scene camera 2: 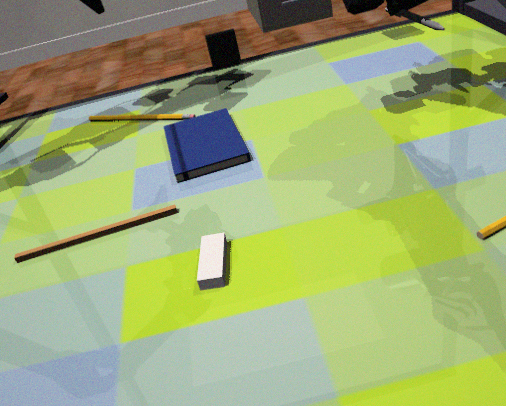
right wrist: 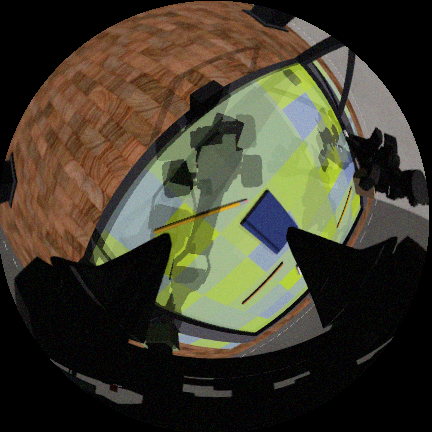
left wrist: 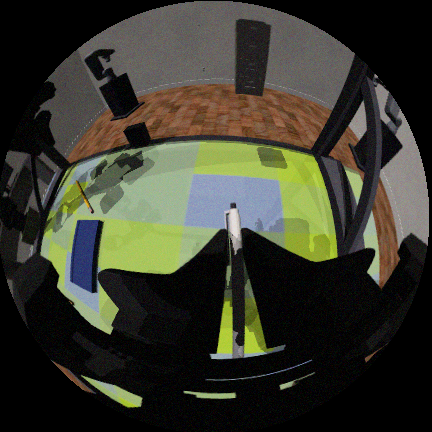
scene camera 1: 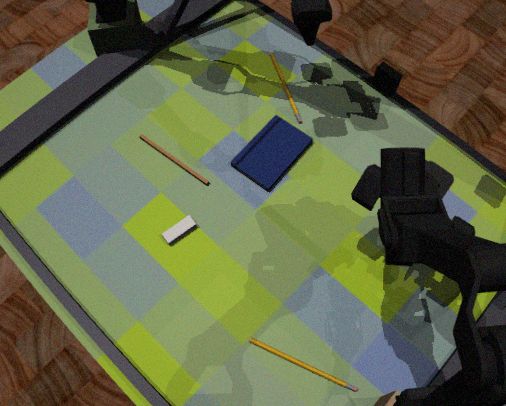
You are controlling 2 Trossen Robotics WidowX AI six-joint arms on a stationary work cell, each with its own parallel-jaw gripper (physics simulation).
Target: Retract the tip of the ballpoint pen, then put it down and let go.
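Places are measured from the left arm's base along level axes (x ahead, y left, z up), in millimetres.
Pixels of known places: left gripper, fingertip midpoint: [scene camera 2: 395, 11] [right wrist: 345, 135] [left wrist: 233, 233]; right gripper, fingertip midpoint: [scene camera 2: 120, 4] [right wrist: 230, 236] [left wrist: 47, 148] [scene camera 1: 306, 31]; right arm's base, origin of the base link: [right wrist: 158, 346] [left wrist: 23, 223] [scene camera 1: 111, 11].
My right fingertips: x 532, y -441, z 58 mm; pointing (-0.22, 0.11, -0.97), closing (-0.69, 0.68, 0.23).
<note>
For each thing: its top centre in the pictures, then the offset to it from my right fingertips. "pt": a spot on its surface instead.
- grey ballpoint pen, surface spot: [left wrist: 234, 222] pt dx -341, dy +116, dz -60 mm
- blue notebook, middle of its top: [scene camera 2: 202, 138] [scene camera 1: 272, 150] [right wrist: 274, 226] [left wrist: 80, 252] dx -60, dy +162, dz -150 mm
- yellow pencil, middle of its top: [scene camera 2: 138, 115] [right wrist: 201, 216] [scene camera 1: 285, 85] [left wrist: 80, 192] dx +24, dy +21, dz -155 mm
- brown stick, middle of its top: [scene camera 2: 95, 230] [scene camera 1: 172, 157] [right wrist: 262, 285] dx +74, dy +296, dz -155 mm
- white eraser, middle of its top: [scene camera 2: 211, 255] [scene camera 1: 178, 228] dx -41, dy +393, dz -150 mm
A white and grey ballpoint pen [left wrist: 234, 222] [scene camera 2: 432, 23] is held off the mat, its dark button end beyond the fingertips in the left wrist view and its grey point end at the top right in scene camera 2. Whether the writing tip is out is too small to tell. My left gripper [left wrist: 233, 233] is shut on the pen's barrel; in scene camera 1 its fingers and the pen are hidden behind the arm. My right gripper [right wrist: 230, 236] is open and empty, high above the mat and far from the pen.
A blue notebook [scene camera 1: 272, 152] [scene camera 2: 207, 142] [left wrist: 86, 255] [right wrist: 270, 220] lies mid-mat. A yellow pencil [scene camera 1: 286, 87] [scene camera 2: 140, 118] lies beyond it, another pencil [scene camera 1: 302, 365] near the bottom. A brown stick [scene camera 1: 175, 160] [scene camera 2: 95, 234] and a white eraser [scene camera 1: 179, 230] [scene camera 2: 212, 257] lie left of centre.
</note>
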